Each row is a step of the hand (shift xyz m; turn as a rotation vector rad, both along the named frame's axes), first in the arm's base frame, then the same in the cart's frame.
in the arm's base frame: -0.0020 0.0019 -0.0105 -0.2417 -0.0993 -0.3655
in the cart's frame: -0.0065 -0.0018 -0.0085 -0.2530 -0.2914 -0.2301
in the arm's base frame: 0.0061 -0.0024 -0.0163 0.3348 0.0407 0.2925
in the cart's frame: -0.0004 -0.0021 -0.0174 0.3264 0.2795 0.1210
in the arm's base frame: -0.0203 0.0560 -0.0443 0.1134 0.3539 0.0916
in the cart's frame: -0.0642 0.0246 -0.0281 -0.0919 0.3678 0.0526
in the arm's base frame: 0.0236 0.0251 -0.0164 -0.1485 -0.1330 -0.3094
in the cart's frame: -0.0040 0.0297 -0.0236 -0.1453 -0.2554 -0.2216
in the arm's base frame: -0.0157 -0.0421 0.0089 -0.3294 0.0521 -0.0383
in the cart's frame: 0.0168 -0.0407 0.0125 -0.2808 -0.1469 0.1106
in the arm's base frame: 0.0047 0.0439 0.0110 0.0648 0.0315 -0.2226
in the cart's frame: -0.0182 0.0404 0.0102 -0.0563 0.0132 -0.2267
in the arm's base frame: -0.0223 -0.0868 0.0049 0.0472 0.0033 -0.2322
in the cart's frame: 0.0368 -0.0813 0.0094 -0.0560 -0.0213 -0.2293
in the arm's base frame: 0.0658 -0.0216 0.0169 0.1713 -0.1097 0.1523
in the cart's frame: 0.0662 0.0223 -0.0144 0.2446 0.0381 0.0572
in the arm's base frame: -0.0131 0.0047 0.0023 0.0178 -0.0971 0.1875
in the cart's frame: -0.0113 -0.0029 0.0080 0.1407 -0.0284 0.1559
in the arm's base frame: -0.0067 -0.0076 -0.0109 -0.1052 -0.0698 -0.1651
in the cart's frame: -0.0045 -0.0122 -0.0073 -0.0968 -0.1496 -0.1070
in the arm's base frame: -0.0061 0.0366 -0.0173 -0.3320 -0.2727 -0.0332
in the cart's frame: -0.0324 0.0225 -0.0110 -0.0901 -0.4096 0.0988
